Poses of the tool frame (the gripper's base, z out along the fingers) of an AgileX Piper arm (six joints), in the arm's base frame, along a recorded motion.
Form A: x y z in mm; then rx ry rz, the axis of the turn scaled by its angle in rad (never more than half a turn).
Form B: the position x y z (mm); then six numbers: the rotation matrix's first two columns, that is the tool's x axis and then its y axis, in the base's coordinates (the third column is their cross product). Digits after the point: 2 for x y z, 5 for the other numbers.
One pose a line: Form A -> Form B
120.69, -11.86, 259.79, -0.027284, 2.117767, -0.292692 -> 120.69, -11.86, 259.79, -0.53709, -0.13488, -0.83267, 0.09602, 0.97094, -0.21922
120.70, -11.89, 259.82, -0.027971, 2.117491, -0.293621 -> 120.70, -11.89, 259.82, -0.53696, -0.13576, -0.83261, 0.09592, 0.97074, -0.22014
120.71, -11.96, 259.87, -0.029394, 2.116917, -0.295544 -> 120.71, -11.96, 259.87, -0.53669, -0.13756, -0.83249, 0.09570, 0.97033, -0.22204
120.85, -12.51, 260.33, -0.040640, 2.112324, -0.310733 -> 120.85, -12.51, 260.33, -0.53456, -0.15182, -0.83138, 0.09403, 0.96694, -0.23704
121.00, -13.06, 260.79, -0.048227, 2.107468, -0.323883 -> 121.00, -13.06, 260.79, -0.53206, -0.16276, -0.83092, 0.09426, 0.96387, -0.24915
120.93, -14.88, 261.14, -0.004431, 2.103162, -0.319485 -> 120.93, -14.88, 261.14, -0.52821, -0.13067, -0.83900, 0.12438, 0.96552, -0.22868
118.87, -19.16, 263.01, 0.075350, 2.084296, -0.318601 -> 118.87, -19.16, 263.01, -0.51140, -0.07620, -0.85596, 0.18298, 0.96356, -0.19510
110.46, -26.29, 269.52, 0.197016, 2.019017, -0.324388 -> 110.46, -26.29, 269.52, -0.45148, -0.00172, -0.89228, 0.27787, 0.95000, -0.14243
